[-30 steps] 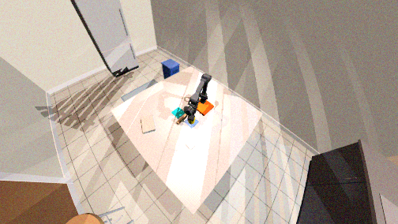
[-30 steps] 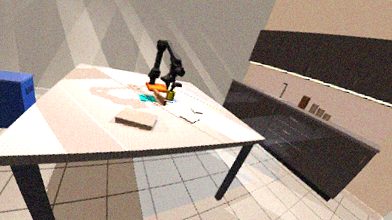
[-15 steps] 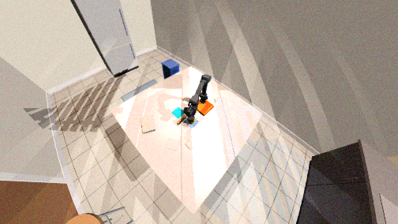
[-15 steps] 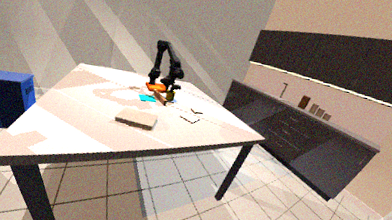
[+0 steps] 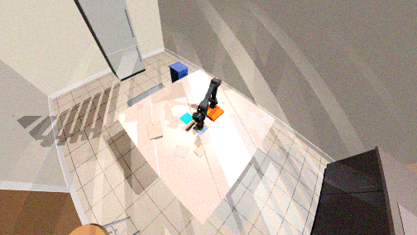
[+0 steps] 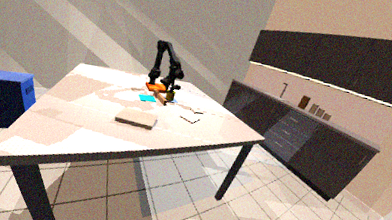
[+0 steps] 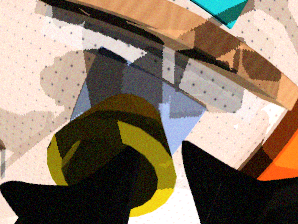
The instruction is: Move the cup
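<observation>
My gripper tip is 20 mm short of the light blue pad, 20 mm to the right of it and 40 mm above it. Round my gripper tip: flat board: 380 mm ahead, 250 mm to the right, 20 mm below; then yellow cup: 20 mm ahead, 20 mm to the left; then cyan pad: 60 mm ahead, 160 mm to the right, 40 mm below.
</observation>
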